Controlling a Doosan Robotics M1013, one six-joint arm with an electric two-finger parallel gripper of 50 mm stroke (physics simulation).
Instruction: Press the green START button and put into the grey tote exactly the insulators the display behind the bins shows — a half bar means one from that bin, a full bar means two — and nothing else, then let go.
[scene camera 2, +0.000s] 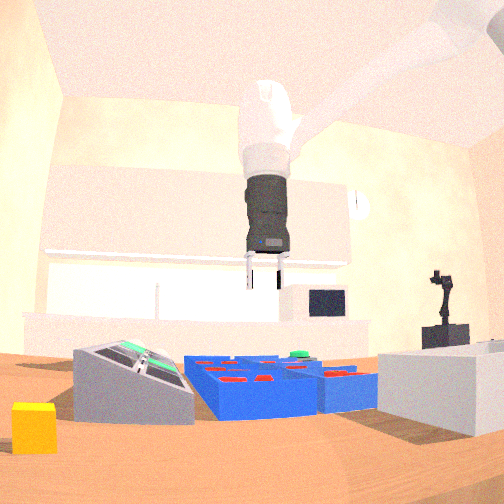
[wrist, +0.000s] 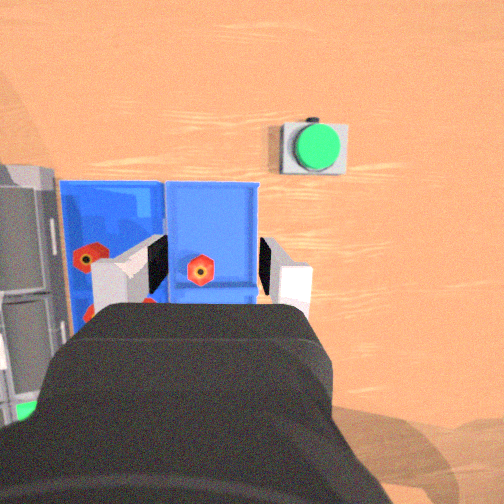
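Observation:
My gripper (scene camera 2: 264, 280) hangs open and empty high above the blue bins (scene camera 2: 280, 385). In the wrist view the open fingers (wrist: 212, 262) frame a red hexagonal insulator (wrist: 200, 270) lying in a blue bin (wrist: 212, 240) far below. Another red insulator (wrist: 90, 256) lies in the bin to its left. The green START button (wrist: 317, 146) sits on a grey base beyond the bins; it also shows in the scene view (scene camera 2: 300, 354). The grey tote (scene camera 2: 445, 390) stands at the right. The sloped grey display (scene camera 2: 132, 382) shows green bars (scene camera 2: 150, 356) on its top.
A yellow cube (scene camera 2: 34, 427) stands at the front left. A small black stand with a camera (scene camera 2: 444, 320) is behind the tote. A white counter with a dark screen (scene camera 2: 326, 302) runs along the back.

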